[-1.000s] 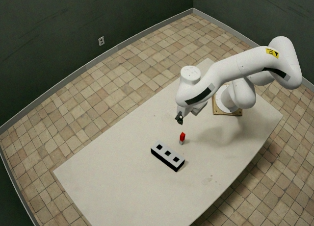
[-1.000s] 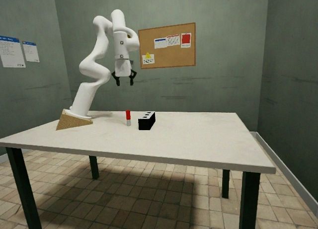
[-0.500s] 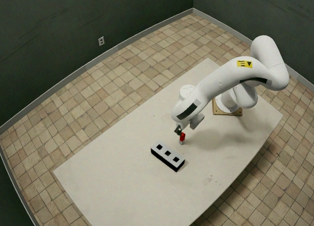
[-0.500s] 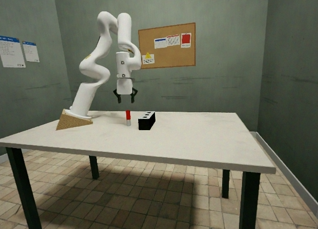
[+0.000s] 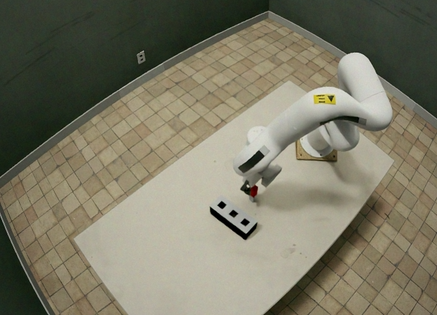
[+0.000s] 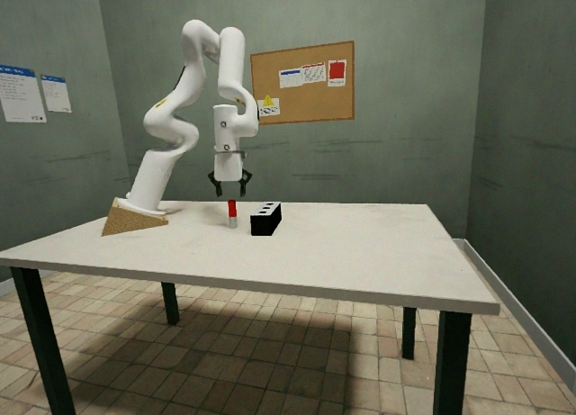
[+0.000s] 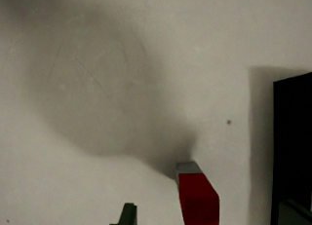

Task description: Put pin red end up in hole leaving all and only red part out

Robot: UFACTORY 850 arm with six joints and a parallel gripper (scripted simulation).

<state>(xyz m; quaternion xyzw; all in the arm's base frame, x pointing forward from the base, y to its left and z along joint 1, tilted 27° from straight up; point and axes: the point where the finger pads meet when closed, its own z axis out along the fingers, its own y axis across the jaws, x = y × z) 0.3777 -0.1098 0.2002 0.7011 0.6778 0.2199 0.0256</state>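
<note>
Right now the pin is 5 cm below my hand. The rest, counted from my hand: black block: 13 cm ahead, 9 cm below, 1 cm to the left.
</note>
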